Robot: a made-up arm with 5 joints. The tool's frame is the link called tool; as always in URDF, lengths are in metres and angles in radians. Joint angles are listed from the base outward.
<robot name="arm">
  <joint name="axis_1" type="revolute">
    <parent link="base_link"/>
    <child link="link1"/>
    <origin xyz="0.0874 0 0.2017" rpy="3.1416 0 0"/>
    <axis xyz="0 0 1"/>
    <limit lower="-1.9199" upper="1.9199"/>
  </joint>
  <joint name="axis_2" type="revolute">
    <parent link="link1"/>
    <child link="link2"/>
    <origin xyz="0.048 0.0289 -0.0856" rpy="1.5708 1.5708 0"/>
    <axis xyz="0 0 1"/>
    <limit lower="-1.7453" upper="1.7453"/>
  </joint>
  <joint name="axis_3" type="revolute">
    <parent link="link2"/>
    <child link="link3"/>
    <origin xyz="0.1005 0.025 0" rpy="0 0 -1.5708"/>
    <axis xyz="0 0 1"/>
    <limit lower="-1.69" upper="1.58"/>
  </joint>
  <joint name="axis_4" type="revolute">
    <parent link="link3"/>
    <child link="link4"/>
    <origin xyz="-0.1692 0.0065 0" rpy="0 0 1.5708"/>
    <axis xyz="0 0 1"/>
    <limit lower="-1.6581" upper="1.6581"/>
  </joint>
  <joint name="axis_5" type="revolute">
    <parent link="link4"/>
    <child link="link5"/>
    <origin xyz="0 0.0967 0.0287" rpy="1.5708 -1.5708 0"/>
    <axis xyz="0 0 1"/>
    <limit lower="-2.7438" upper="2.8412"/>
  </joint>
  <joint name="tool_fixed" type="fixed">
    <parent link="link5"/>
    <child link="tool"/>
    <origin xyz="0 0 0" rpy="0 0 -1.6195"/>
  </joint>
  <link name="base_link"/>
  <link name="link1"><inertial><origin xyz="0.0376 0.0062 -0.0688"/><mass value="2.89"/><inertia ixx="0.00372" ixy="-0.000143" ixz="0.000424" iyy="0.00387" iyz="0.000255" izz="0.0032"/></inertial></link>
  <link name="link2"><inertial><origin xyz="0.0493 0.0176 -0.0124"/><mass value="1.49"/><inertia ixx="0.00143" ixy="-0.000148" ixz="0" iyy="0.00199" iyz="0" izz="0.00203"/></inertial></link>
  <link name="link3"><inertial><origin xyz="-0.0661 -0.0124 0.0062"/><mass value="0.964"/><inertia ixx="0.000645" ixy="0.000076" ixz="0" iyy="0.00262" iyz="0" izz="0.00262"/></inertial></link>
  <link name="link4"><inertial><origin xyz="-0.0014 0.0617 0.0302"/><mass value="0.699"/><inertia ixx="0.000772" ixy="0" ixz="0" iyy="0.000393" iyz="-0.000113" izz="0.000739"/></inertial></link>
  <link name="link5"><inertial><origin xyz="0.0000 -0.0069 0.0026"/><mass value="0.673"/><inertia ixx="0.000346" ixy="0" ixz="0" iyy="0.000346" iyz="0" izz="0.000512"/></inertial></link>
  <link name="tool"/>
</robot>
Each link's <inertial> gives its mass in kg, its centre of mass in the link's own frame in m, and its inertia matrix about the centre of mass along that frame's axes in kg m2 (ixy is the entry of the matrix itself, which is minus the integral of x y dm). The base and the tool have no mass. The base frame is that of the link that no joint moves.
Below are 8 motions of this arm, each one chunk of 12 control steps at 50 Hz.
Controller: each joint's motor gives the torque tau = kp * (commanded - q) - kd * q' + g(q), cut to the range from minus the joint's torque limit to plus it. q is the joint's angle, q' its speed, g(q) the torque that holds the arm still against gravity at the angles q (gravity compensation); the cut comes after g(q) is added. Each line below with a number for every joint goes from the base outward.
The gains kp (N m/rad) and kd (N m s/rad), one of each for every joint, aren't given. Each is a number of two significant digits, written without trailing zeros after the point. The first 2 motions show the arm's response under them.
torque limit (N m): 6.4 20 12 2.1 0.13
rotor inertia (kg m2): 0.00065 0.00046 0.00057 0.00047 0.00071
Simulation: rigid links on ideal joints. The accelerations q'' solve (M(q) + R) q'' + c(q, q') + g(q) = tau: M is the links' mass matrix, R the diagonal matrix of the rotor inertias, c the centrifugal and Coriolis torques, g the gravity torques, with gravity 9.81 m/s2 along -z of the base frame. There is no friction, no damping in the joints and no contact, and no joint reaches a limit. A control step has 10 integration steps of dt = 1/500 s. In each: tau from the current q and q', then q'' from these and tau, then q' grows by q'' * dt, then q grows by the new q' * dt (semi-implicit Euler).
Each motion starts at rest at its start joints. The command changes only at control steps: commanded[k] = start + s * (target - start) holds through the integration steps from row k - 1 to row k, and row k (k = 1, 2, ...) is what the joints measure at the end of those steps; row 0 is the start. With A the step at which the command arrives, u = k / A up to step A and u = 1 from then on. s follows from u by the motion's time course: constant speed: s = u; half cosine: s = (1 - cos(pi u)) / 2; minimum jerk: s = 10 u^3 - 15 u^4 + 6 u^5; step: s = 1 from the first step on.
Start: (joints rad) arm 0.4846 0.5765 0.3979 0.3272 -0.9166
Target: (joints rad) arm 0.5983 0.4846 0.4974 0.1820 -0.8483
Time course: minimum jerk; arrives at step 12
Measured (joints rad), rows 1 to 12:
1: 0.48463 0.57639 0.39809 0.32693 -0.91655
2: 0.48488 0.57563 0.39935 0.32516 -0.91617
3: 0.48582 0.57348 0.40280 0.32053 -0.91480
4: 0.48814 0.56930 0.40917 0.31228 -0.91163
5: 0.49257 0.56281 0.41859 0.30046 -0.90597
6: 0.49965 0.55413 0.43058 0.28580 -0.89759
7: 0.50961 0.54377 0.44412 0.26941 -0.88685
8: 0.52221 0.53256 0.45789 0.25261 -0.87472
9: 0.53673 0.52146 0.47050 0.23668 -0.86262
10: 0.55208 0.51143 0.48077 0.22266 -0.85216
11: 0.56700 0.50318 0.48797 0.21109 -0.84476
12: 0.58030 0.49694 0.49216 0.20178 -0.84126
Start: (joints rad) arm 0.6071 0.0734 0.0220 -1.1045 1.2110
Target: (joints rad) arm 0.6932 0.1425 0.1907 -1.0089 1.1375
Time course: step
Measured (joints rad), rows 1 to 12:
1: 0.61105 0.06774 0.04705 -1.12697 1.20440
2: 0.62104 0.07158 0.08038 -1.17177 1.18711
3: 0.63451 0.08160 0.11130 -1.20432 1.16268
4: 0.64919 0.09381 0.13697 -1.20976 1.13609
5: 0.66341 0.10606 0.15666 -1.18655 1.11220
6: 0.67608 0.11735 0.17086 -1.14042 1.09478
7: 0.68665 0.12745 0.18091 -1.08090 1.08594
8: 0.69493 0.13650 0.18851 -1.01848 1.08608
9: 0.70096 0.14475 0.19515 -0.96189 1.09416
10: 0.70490 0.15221 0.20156 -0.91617 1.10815
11: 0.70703 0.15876 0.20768 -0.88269 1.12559
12: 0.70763 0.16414 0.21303 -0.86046 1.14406
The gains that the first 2 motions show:
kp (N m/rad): 38 42 33 2.3 0.38
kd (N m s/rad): 2.4 2.3 1.4 0.094 0.018
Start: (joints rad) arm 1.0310 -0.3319 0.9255 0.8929 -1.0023
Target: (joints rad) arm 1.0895 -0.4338 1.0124 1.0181 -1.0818
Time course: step
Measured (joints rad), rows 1 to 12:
1: 1.03477 -0.35986 0.95006 0.87739 -1.00211
2: 1.04528 -0.38520 0.96899 0.88428 -1.00234
3: 1.05792 -0.40311 0.98093 0.90696 -1.00733
4: 1.06959 -0.41517 0.98944 0.93579 -1.01850
5: 1.07881 -0.42279 0.99637 0.96538 -1.03486
6: 1.08524 -0.42717 1.00248 0.99307 -1.05415
7: 1.08917 -0.42936 1.00793 1.01759 -1.07384
8: 1.09121 -0.43018 1.01265 1.03831 -1.09171
9: 1.09196 -0.43027 1.01648 1.05492 -1.10622
10: 1.09198 -0.43006 1.01933 1.06721 -1.11653
11: 1.09163 -0.42983 1.02119 1.07511 -1.12247
12: 1.09117 -0.42972 1.02209 1.07869 -1.12434

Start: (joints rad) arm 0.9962 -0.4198 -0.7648 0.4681 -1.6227
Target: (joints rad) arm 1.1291 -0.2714 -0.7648 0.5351 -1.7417
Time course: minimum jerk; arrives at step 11
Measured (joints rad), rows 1 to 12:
1: 0.99632 -0.41966 -0.76495 0.46806 -1.62277
2: 0.99719 -0.41868 -0.76587 0.46757 -1.62333
3: 0.99999 -0.41582 -0.76809 0.46537 -1.62512
4: 1.00591 -0.41011 -0.77169 0.46000 -1.62892
5: 1.01561 -0.40099 -0.77629 0.45076 -1.63522
6: 1.02900 -0.38851 -0.78114 0.43840 -1.64400
7: 1.04515 -0.37335 -0.78534 0.42516 -1.65476
8: 1.06258 -0.35668 -0.78802 0.41441 -1.66665
9: 1.07958 -0.33992 -0.78855 0.40969 -1.67868
10: 1.09460 -0.32435 -0.78667 0.41376 -1.68998
11: 1.10665 -0.31070 -0.78268 0.42766 -1.70012
12: 1.11555 -0.29895 -0.77742 0.45026 -1.70921

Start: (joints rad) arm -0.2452 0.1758 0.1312 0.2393 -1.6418
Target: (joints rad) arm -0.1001 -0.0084 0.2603 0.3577 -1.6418
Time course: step
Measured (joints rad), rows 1 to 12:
1: -0.24013 0.13790 0.17880 0.21667 -1.63812
2: -0.22571 0.09413 0.21149 0.25705 -1.63190
3: -0.20453 0.05891 0.23024 0.31116 -1.62741
4: -0.17971 0.03382 0.24175 0.35378 -1.62623
5: -0.15423 0.01728 0.24927 0.37991 -1.62843
6: -0.13052 0.00701 0.25434 0.39183 -1.63326
7: -0.11022 0.00092 0.25772 0.39384 -1.63953
8: -0.09423 -0.00262 0.25981 0.39007 -1.64602
9: -0.08280 -0.00474 0.26090 0.38361 -1.65168
10: -0.07571 -0.00613 0.26124 0.37642 -1.65578
11: -0.07243 -0.00715 0.26106 0.36950 -1.65798
12: -0.07222 -0.00797 0.26054 0.36326 -1.65823

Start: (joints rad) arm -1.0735 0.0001 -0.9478 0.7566 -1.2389
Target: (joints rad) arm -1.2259 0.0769 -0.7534 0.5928 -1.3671
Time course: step
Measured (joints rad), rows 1 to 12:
1: -1.08315 -0.01229 -0.90296 0.68736 -1.24882
2: -1.10354 -0.00632 -0.86629 0.59132 -1.26825
3: -1.12875 0.00856 -0.83726 0.50344 -1.28862
4: -1.15471 0.02512 -0.81495 0.44757 -1.30597
5: -1.17885 0.03969 -0.79785 0.43042 -1.31974
6: -1.19966 0.05168 -0.78421 0.44479 -1.33086
7: -1.21644 0.06179 -0.77266 0.47884 -1.34051
8: -1.22905 0.07078 -0.76235 0.52225 -1.34955
9: -1.23774 0.07902 -0.75299 0.56792 -1.35849
10: -1.24300 0.08658 -0.74458 0.61147 -1.36754
11: -1.24541 0.09331 -0.73726 0.65026 -1.37666
12: -1.24560 0.09900 -0.73121 0.68275 -1.38564

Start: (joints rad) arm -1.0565 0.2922 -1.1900 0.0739 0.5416
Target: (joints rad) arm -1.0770 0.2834 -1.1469 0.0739 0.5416
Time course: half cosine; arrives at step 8
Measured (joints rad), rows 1 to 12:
1: -1.05655 0.29197 -1.18949 0.07343 0.54157
2: -1.05679 0.29120 -1.18770 0.07180 0.54141
3: -1.05741 0.28981 -1.18434 0.06888 0.54102
4: -1.05859 0.28793 -1.17954 0.06503 0.54034
5: -1.06042 0.28581 -1.17375 0.06099 0.53942
6: -1.06284 0.28378 -1.16765 0.05766 0.53838
7: -1.06571 0.28220 -1.16201 0.05589 0.53744
8: -1.06872 0.28135 -1.15757 0.05630 0.53682
9: -1.07158 0.28121 -1.15436 0.05875 0.53673
10: -1.07407 0.28152 -1.15195 0.06243 0.53722
11: -1.07607 0.28211 -1.15005 0.06672 0.53823
12: -1.07755 0.28287 -1.14850 0.07116 0.53961

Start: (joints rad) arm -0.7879 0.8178 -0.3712 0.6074 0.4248
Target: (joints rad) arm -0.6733 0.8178 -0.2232 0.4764 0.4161
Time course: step
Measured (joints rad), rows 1 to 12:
1: -0.78404 0.80286 -0.32961 0.54297 0.42948
2: -0.77384 0.79917 -0.29780 0.47965 0.43904
3: -0.75924 0.80128 -0.27554 0.43418 0.44814
4: -0.74206 0.80501 -0.25997 0.41071 0.45344
5: -0.72389 0.80859 -0.24885 0.40649 0.45346
6: -0.70605 0.81167 -0.24053 0.41566 0.44813
7: -0.68963 0.81436 -0.23395 0.43241 0.43835
8: -0.67541 0.81687 -0.22848 0.45228 0.42558
9: -0.66391 0.81927 -0.22383 0.47234 0.41157
10: -0.65536 0.82156 -0.21987 0.49078 0.39802
11: -0.64976 0.82367 -0.21658 0.50659 0.38645
12: -0.64689 0.82550 -0.21398 0.51920 0.37798

